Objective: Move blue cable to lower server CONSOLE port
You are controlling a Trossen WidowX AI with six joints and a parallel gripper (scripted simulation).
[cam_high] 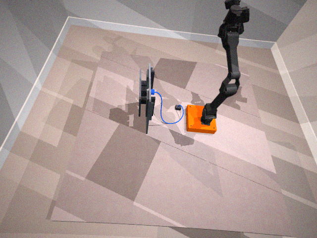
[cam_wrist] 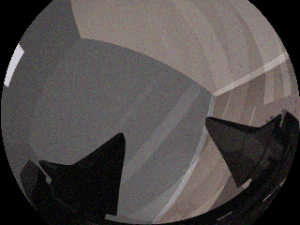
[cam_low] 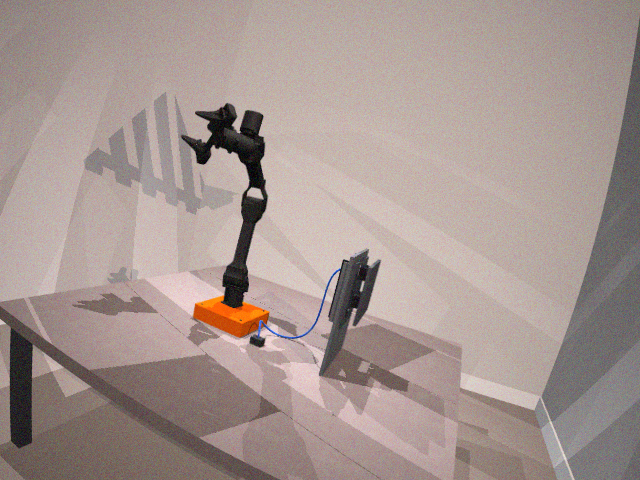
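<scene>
My gripper tip is now 430 mm short of the blue plug, 420 mm to the right of it and 310 mm above it. From my gripper tip the other things lie so: black block 610 mm below, 280 mm to the left, 210 mm ahead.
</scene>
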